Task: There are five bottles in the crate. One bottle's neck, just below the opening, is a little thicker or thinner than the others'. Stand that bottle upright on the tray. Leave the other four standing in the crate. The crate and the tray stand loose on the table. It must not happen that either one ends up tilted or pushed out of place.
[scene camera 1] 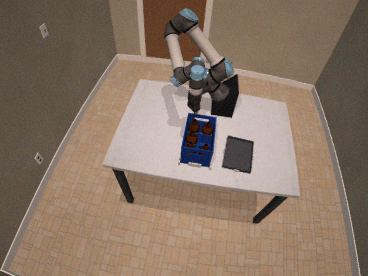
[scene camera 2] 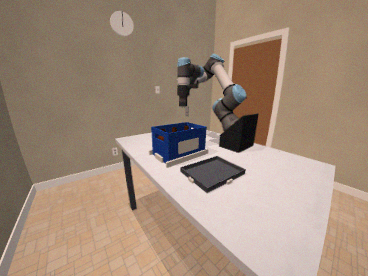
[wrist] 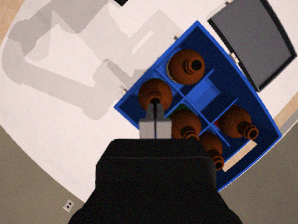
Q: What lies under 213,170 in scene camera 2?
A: A dark tray.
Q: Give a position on a dark tray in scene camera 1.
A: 239,152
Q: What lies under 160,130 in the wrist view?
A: My gripper.
